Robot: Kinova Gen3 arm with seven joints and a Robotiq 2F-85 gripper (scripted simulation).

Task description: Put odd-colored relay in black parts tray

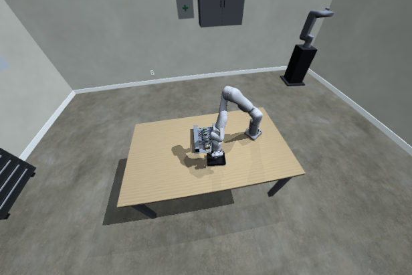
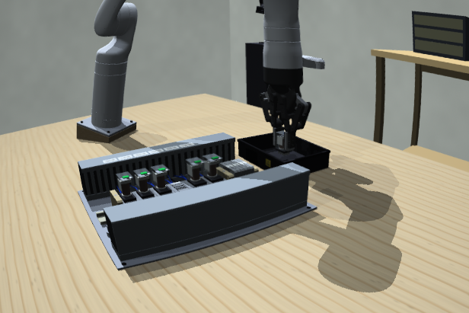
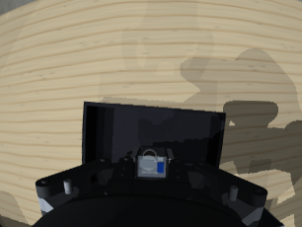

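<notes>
Now: the black parts tray 3 cm below my hand. From my hand the other things lie so: relay: 1 cm below.
</notes>
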